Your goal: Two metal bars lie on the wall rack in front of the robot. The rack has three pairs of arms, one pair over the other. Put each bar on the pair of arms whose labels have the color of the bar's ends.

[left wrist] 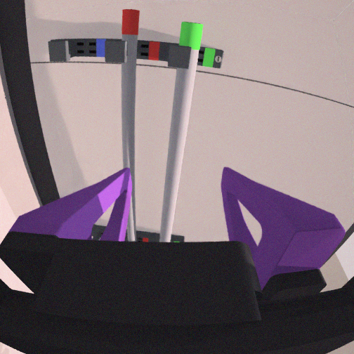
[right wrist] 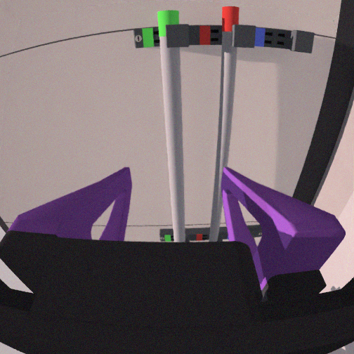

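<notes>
The red-ended bar rests on the middle arms of the wall rack, beside the red labels. The green-ended bar rests on the arms beside the green labels. The arms beside the blue labels hold no bar. My left gripper and my right gripper are open and empty, back from the rack, with both bars beyond the purple fingers. The black gripper bodies hide part of each bar.
Each view also shows the rack's other upright low down, partly hidden by the gripper. The pale wall lies behind the rack. A dark curved strip runs along the outer side of each view.
</notes>
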